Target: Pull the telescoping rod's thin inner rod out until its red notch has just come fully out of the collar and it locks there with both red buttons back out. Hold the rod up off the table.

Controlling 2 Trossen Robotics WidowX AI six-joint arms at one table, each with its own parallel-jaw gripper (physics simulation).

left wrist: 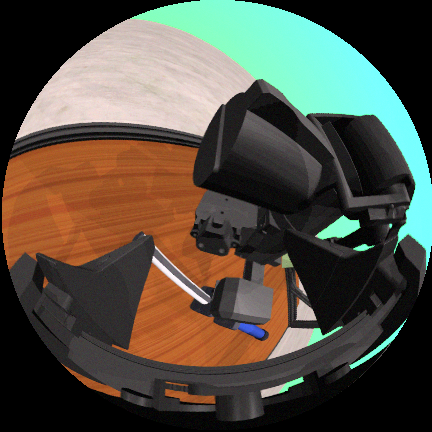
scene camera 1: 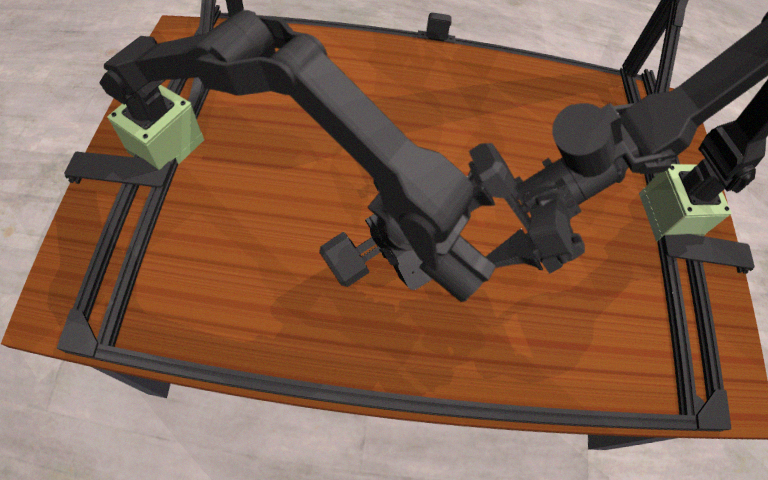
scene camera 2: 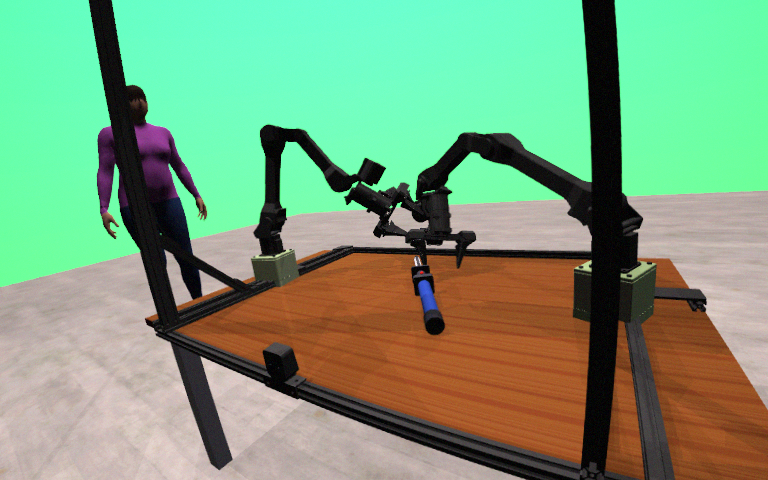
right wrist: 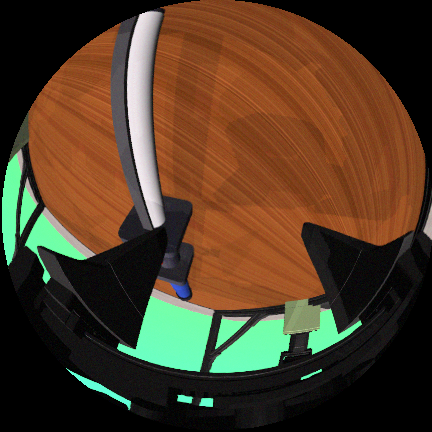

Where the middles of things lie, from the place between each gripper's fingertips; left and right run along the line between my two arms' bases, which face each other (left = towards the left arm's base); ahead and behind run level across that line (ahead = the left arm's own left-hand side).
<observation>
Now: left hand 16 cm past the thin inner rod (right wrist: 132, 66), 9 cm to the left of it and 11 cm above it. From my left hand the other things lie so: telescoping rod (scene camera 2: 423, 283): 17 cm behind, 10 cm to the right, 11 cm below.
The thin inner rod is 100 mm behind my right hand, 10 mm to the left of it and 10 mm below it. Also, from my right hand: telescoping rod (110 mm behind, 10 mm below).
</observation>
